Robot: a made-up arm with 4 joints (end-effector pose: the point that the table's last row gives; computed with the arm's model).
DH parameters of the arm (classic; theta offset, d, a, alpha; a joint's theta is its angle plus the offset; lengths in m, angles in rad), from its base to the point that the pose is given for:
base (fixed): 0 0.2 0 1.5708
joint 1: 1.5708 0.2 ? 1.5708
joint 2: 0 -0.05 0.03 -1.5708
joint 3: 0 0.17 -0.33 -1.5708
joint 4: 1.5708 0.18 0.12 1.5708
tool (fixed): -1.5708 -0.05 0 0
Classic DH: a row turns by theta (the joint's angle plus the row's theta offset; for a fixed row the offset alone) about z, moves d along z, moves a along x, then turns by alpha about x.
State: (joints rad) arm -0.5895 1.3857 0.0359 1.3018
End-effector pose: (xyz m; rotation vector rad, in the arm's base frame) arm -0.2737 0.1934 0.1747 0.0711 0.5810 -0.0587
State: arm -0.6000 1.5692 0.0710 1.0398
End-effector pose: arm -0.1982 0.2402 0.2592 0.4918 0.5666 -0.2257
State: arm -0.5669 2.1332 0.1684 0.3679
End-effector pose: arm -0.0002 0.1908 0.4923 1.6512 0.3492 -0.6725
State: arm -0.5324 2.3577 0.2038 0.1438
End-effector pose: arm 0.0409 0.1202 0.5571 2.0709 0.2143 -0.8135
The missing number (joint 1, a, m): 0.09
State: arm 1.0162 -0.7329 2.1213 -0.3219
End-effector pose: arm 0.0419 -0.1937 0.5663 -0.9154 -2.7134 1.0205
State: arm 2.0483 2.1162 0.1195 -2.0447
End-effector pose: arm 0.0633 0.0563 0.0022 -1.2047 -1.0199 -1.9689
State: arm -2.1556 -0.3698 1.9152 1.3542
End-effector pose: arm -0.0989 -0.3745 -0.2644 -1.1685 -0.0237 0.4312
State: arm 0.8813 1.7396 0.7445 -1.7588
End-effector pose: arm -0.0203 0.0617 0.1584 -2.1920 0.6845 -1.0439
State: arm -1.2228 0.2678 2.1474 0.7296
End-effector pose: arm 0.3120 -0.3423 -0.1369 -0.7033 -0.7776 -0.5989
